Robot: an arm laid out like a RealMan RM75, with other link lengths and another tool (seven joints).
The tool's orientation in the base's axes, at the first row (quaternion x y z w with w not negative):
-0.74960, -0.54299, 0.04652, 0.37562
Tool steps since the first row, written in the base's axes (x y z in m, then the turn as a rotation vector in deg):
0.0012, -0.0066, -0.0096, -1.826, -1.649, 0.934
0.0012, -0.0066, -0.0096, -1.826, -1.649, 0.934
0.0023, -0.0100, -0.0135, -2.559, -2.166, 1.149
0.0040, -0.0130, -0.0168, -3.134, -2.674, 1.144
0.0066, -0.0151, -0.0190, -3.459, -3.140, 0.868
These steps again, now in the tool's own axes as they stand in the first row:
-0.0084, 0.0077, 0.0029, -1.825, -1.785, -0.639
-0.0084, 0.0077, 0.0029, -1.825, -1.785, -0.639
-0.0121, 0.0114, 0.0034, -2.489, -2.421, -0.708
-0.0151, 0.0151, 0.0034, -3.156, -2.801, -0.690
-0.0166, 0.0187, 0.0027, -3.777, -2.825, -0.577

